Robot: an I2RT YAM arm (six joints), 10 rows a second.
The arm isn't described. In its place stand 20 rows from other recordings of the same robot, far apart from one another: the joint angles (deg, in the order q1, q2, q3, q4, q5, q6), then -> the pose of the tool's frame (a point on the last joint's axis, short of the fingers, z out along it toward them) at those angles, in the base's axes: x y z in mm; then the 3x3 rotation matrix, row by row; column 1 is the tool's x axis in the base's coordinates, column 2 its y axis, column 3 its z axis.
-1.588 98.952 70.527 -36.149 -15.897 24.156 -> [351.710, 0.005, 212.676], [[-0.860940, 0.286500, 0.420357], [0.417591, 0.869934, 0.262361], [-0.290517, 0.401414, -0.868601]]
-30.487 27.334 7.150 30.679 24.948 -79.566 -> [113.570, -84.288, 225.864], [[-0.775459, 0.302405, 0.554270], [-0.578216, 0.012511, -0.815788], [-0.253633, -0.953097, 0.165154]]
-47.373 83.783 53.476 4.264 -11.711 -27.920 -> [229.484, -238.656, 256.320], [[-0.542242, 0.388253, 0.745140], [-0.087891, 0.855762, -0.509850], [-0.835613, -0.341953, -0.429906]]
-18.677 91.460 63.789 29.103 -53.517 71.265 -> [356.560, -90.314, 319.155], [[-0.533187, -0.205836, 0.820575], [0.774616, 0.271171, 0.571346], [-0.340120, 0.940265, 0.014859]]
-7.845 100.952 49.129 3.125 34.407 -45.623 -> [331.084, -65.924, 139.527], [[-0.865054, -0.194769, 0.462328], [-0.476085, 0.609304, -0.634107], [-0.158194, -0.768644, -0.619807]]
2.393 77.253 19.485 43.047 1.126 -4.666 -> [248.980, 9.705, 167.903], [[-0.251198, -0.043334, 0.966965], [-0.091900, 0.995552, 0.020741], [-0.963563, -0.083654, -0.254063]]
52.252 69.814 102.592 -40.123 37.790 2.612 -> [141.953, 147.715, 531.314], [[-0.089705, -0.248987, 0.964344], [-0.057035, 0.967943, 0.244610], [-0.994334, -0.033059, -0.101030]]
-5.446 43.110 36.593 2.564 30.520 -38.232 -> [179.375, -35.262, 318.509], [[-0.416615, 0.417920, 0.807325], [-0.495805, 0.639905, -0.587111], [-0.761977, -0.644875, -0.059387]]
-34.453 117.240 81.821 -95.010 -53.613 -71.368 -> [274.793, -153.773, 182.723], [[-0.926489, -0.350029, 0.138195], [-0.046086, 0.469996, 0.881465], [-0.373489, 0.810298, -0.451577]]
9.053 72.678 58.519 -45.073 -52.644 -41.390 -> [235.062, 66.108, 281.631], [[-0.307966, -0.933932, 0.181459], [-0.455311, 0.312148, 0.833820], [-0.835373, 0.174167, -0.521361]]
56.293 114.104 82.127 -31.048 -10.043 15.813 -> [226.182, 350.244, 178.442], [[-0.711030, -0.695607, 0.102797], [-0.582351, 0.664475, 0.468339], [-0.394085, 0.273139, -0.877549]]
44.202 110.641 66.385 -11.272 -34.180 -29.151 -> [264.899, 285.520, 147.266], [[-0.124155, -0.990681, -0.056002], [-0.682865, 0.044358, 0.729196], [-0.719917, 0.128775, -0.682009]]
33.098 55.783 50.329 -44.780 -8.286 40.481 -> [157.211, 108.602, 284.289], [[-0.890735, -0.051716, 0.451571], [0.186231, 0.864758, 0.466381], [-0.414619, 0.499519, -0.760639]]
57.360 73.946 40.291 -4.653 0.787 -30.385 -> [146.134, 227.247, 213.435], [[0.134529, -0.890443, 0.434756], [-0.727672, 0.209033, 0.653298], [-0.672603, -0.404247, -0.619830]]
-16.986 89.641 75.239 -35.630 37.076 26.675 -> [315.406, -118.786, 296.192], [[-0.384053, 0.868272, 0.314019], [0.491824, 0.480214, -0.726294], [-0.781417, -0.124494, -0.611465]]
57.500 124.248 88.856 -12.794 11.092 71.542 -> [261.357, 397.502, 157.553], [[-0.846476, 0.139638, 0.513789], [0.403734, 0.797440, 0.448429], [-0.347099, 0.587018, -0.731390]]
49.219 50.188 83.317 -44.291 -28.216 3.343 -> [70.028, 106.952, 480.040], [[-0.182804, -0.961184, 0.206660], [-0.133254, 0.232485, 0.963428], [-0.974077, 0.148580, -0.170580]]
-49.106 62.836 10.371 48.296 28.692 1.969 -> [118.842, -163.331, 183.008], [[-0.014011, 0.977635, 0.209839], [0.062217, 0.210306, -0.975654], [-0.997964, -0.000614, -0.063772]]
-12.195 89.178 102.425 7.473 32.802 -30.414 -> [326.440, -90.280, 528.786], [[-0.042382, 0.755303, 0.654004], [-0.426187, 0.578382, -0.695585], [-0.903642, -0.308209, 0.297387]]
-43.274 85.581 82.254 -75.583 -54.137 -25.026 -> [213.428, -161.316, 329.312], [[-0.769282, -0.041202, 0.637580], [0.383887, 0.767893, 0.512807], [-0.510722, 0.639252, -0.574909]]
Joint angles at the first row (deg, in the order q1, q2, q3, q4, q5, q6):
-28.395, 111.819, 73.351, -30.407, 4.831, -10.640
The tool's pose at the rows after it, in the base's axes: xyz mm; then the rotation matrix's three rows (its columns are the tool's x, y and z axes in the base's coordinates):
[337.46, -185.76, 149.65], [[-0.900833, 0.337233, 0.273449], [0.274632, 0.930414, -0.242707], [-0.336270, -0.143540, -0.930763]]
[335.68, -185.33, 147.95], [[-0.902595, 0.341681, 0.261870], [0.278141, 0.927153, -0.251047], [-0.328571, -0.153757, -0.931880]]
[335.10, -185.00, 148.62], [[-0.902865, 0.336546, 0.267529], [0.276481, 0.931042, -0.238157], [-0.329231, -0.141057, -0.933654]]
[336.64, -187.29, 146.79], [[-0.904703, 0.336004, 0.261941], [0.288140, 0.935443, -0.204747], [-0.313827, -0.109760, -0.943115]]
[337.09, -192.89, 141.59], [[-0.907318, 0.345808, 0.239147], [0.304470, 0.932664, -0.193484], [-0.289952, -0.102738, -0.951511]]
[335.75, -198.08, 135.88], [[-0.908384, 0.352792, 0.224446], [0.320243, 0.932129, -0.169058], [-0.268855, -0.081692, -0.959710]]
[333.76, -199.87, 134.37], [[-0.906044, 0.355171, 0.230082], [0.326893, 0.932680, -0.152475], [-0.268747, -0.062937, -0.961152]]
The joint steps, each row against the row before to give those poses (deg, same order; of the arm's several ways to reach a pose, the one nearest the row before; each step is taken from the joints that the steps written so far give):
0.006, -0.118, -0.482, 0.168, -0.041, -0.159
-0.002, -0.080, -0.491, 0.054, 0.738, 0.118
-0.075, -0.174, -0.053, -0.213, -0.833, -0.150
-0.342, 1.023, 1.233, -1.503, -1.646, 0.244
-0.706, 1.549, 1.179, -1.130, -0.151, 0.087
-0.856, 1.268, 0.655, -0.858, -1.042, -0.048
-0.477, 0.053, -0.271, 0.114, -1.115, -0.051

